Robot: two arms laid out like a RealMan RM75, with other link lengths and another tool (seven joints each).
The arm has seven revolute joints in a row. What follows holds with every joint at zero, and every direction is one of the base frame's. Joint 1 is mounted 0.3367 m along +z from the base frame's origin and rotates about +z. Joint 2 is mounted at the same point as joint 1 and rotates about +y. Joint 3 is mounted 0.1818 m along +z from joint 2 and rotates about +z. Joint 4 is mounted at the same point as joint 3 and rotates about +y. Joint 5 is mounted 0.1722 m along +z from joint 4 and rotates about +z. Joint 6 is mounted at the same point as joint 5 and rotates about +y. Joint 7 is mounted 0.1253 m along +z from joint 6 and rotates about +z. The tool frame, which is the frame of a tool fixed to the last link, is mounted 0.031 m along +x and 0.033 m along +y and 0.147 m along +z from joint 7; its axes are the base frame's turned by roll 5.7, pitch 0 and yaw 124.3 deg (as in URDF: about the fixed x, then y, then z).
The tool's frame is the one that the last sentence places.
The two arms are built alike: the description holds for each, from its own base.
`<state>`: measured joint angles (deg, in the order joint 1, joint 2, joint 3, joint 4, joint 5, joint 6, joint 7); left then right.
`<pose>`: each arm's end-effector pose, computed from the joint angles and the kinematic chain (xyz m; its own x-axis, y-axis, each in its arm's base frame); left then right.
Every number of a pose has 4 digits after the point.
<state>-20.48 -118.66 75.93 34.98 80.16 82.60 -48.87 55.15 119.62 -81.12 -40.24 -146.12 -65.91 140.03</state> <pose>-0.0638 0.2321 -0.0036 -0.3877 -0.7564 -0.5268 -0.6806 0.6203 -0.3898 0.1981 0.3080 -0.0474 -0.8063 -0.3415 -0.4829 -0.3578 0.9318 -0.0616</pose>
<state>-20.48 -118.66 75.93 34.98 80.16 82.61 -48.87 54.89 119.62 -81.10 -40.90 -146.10 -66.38 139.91</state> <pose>-0.0638 0.2320 -0.0036 -0.3877 -0.7564 -0.5268 -0.6805 0.6204 -0.3900 0.1972 0.3074 -0.0468 -0.8061 -0.3454 -0.4805 -0.3607 0.9305 -0.0638</pose>
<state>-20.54 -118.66 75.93 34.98 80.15 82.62 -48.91 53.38 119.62 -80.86 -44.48 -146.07 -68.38 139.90</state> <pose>-0.0635 0.2321 -0.0036 -0.3879 -0.7564 -0.5267 -0.6800 0.6206 -0.3905 0.1920 0.3063 -0.0434 -0.8094 -0.3534 -0.4690 -0.3697 0.9272 -0.0605</pose>
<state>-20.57 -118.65 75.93 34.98 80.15 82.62 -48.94 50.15 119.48 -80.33 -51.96 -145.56 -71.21 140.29</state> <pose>-0.0634 0.2322 -0.0035 -0.3880 -0.7565 -0.5265 -0.6799 0.6206 -0.3906 0.1792 0.3097 -0.0355 -0.8195 -0.3603 -0.4456 -0.3907 0.9202 -0.0256</pose>
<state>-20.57 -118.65 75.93 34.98 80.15 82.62 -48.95 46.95 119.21 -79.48 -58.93 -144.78 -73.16 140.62</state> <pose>-0.0634 0.2322 -0.0035 -0.3879 -0.7566 -0.5264 -0.6800 0.6204 -0.3907 0.1672 0.3156 -0.0257 -0.8306 -0.3607 -0.4244 -0.4087 0.9124 0.0245</pose>
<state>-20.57 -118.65 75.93 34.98 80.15 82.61 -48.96 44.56 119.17 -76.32 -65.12 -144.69 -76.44 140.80</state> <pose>-0.0634 0.2322 -0.0035 -0.3877 -0.7567 -0.5264 -0.6802 0.6203 -0.3907 0.1569 0.3201 -0.0114 -0.8486 -0.3437 -0.4021 -0.4046 0.9114 0.0750</pose>
